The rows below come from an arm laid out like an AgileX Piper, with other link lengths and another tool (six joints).
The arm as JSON. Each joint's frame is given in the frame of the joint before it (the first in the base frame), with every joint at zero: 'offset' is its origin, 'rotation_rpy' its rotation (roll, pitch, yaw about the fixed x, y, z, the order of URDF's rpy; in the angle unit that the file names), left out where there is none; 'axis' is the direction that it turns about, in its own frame. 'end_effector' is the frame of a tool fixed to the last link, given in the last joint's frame.
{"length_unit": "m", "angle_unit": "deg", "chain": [
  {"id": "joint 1", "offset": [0.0, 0.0, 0.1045], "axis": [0.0, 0.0, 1.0]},
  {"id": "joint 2", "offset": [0.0, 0.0, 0.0], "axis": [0.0, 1.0, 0.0]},
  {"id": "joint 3", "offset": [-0.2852, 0.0, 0.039], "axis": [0.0, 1.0, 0.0]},
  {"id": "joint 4", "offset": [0.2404, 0.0, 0.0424], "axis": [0.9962, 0.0, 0.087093]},
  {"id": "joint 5", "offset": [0.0, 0.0, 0.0], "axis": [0.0, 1.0, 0.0]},
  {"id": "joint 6", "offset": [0.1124, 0.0, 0.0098], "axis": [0.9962, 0.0, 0.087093]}
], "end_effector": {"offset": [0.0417, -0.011, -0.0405], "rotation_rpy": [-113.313, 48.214, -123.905]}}
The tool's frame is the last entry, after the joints.
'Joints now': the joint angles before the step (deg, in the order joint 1, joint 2, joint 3, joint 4, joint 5, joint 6). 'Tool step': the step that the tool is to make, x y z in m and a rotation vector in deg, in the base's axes. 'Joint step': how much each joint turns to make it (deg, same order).
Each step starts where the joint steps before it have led.
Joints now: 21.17, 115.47, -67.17, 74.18, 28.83, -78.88
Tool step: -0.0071, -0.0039, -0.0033, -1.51, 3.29, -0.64
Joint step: 0.00, 0.01, -0.04, -6.26, 0.60, 7.49
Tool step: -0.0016, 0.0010, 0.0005, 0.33, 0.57, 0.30
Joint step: 0.00, -0.01, -0.07, -0.26, 0.71, 0.50
